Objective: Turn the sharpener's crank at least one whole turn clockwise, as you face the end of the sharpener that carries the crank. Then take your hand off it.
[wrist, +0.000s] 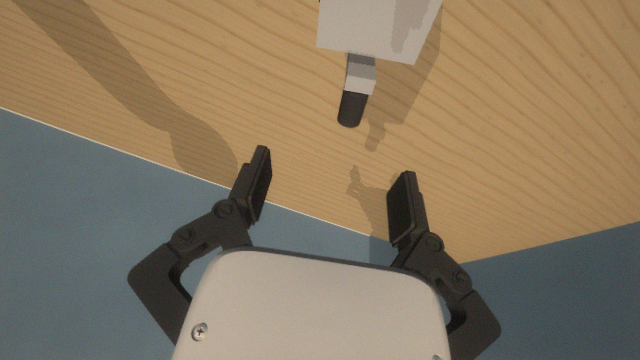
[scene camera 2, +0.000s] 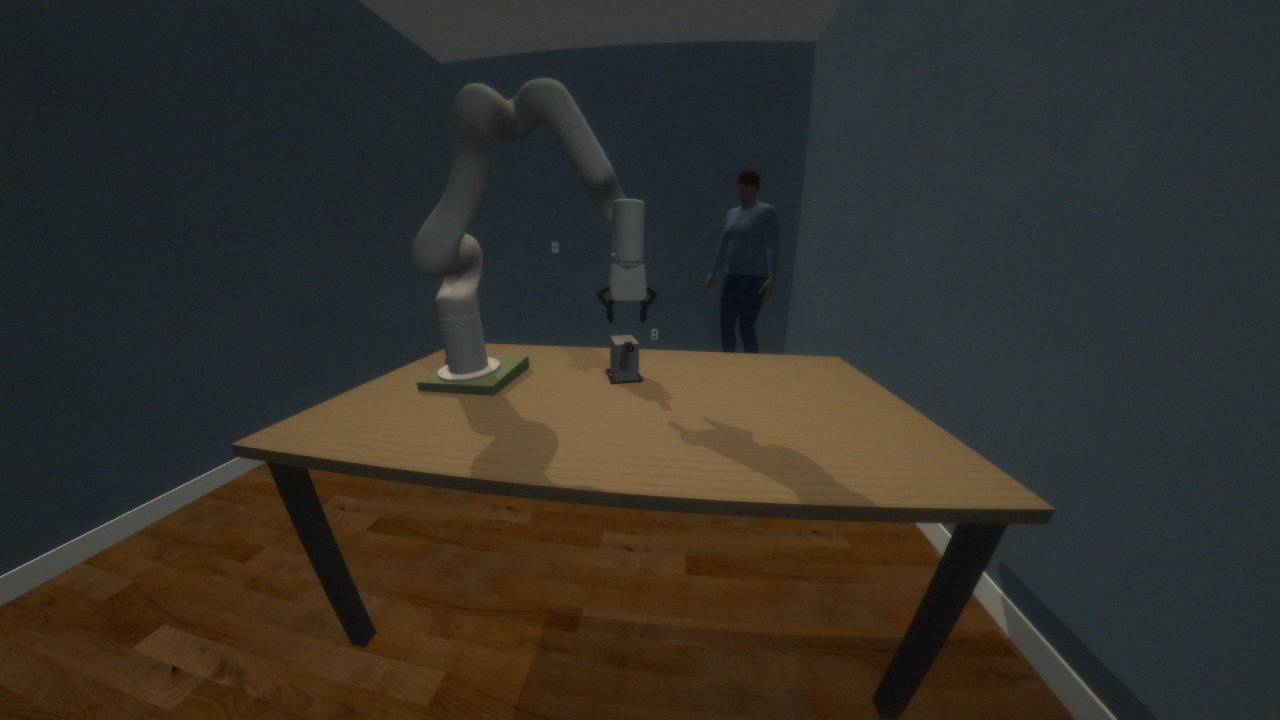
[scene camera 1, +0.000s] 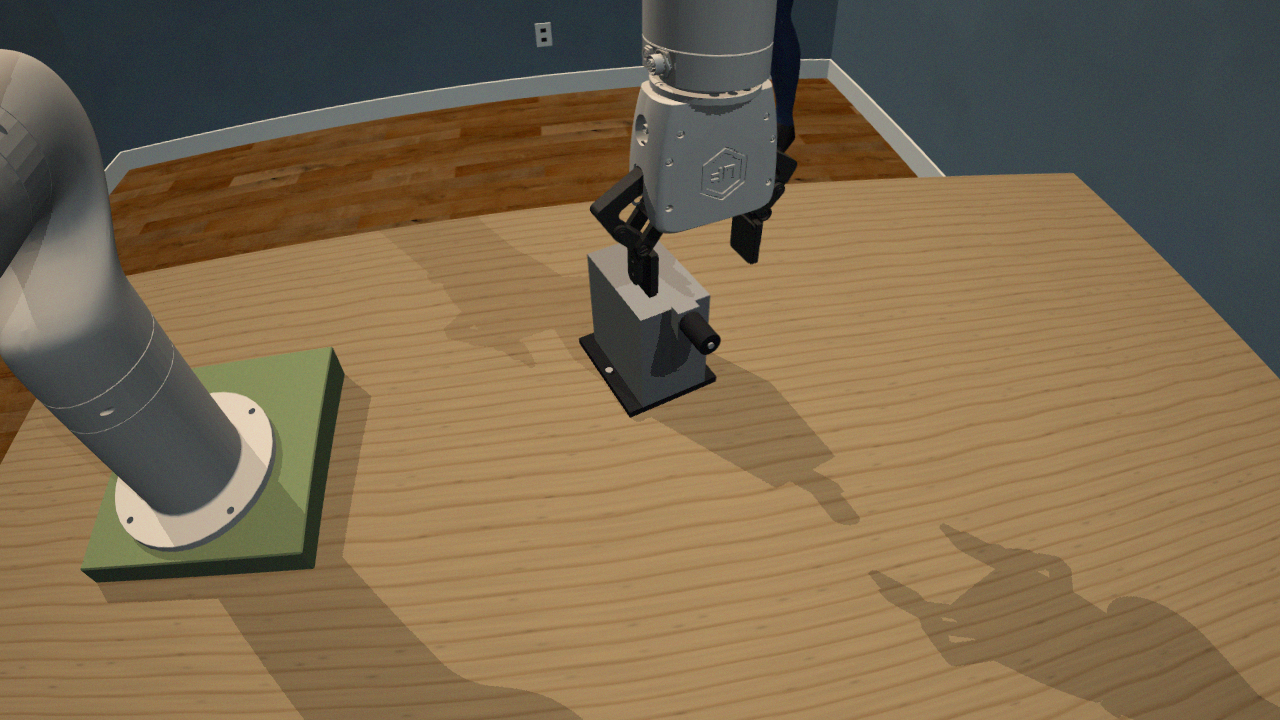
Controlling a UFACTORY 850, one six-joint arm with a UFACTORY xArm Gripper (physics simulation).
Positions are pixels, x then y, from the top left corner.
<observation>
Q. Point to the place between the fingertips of the gripper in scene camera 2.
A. At 626,321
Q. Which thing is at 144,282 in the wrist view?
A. The gripper.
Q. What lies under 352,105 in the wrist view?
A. A black crank handle.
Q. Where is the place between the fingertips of the gripper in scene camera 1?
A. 695,270
</observation>
